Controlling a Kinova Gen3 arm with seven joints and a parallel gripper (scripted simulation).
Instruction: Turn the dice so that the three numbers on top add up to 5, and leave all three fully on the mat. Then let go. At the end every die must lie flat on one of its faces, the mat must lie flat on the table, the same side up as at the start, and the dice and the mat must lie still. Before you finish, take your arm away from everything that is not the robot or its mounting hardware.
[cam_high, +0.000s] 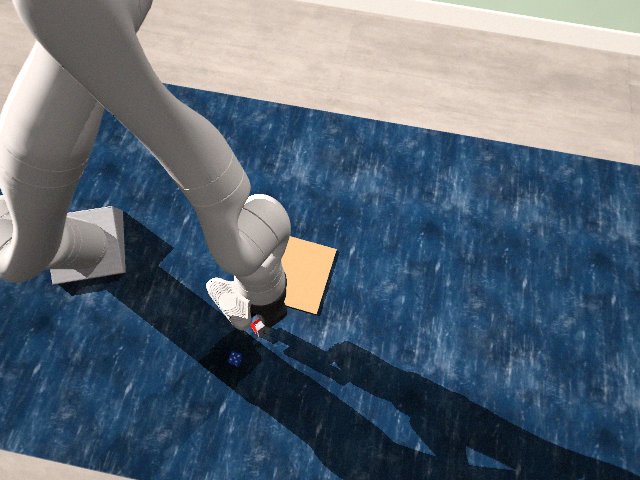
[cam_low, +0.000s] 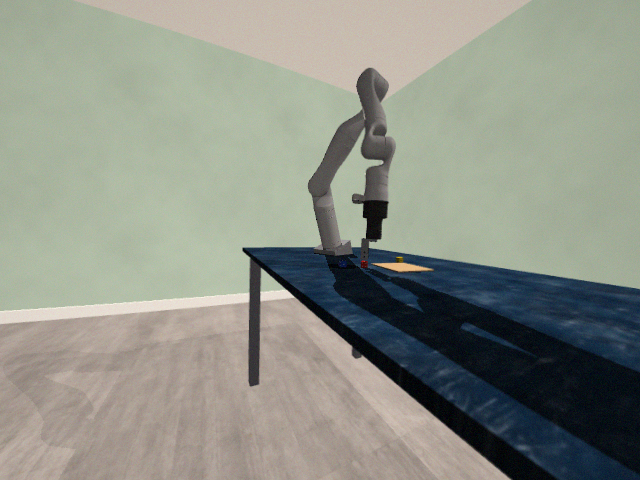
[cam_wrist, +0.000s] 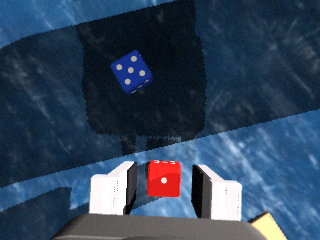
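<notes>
The red die lies 4 cm below my hand. Also, from my hand: blue die (7 cm to the right, 4 cm below, 2 cm behind); tan mat (13 cm to the left, 4 cm below, 3 cm ahead); yellow die (21 cm to the left, 7 cm behind, 4 cm below).
</notes>
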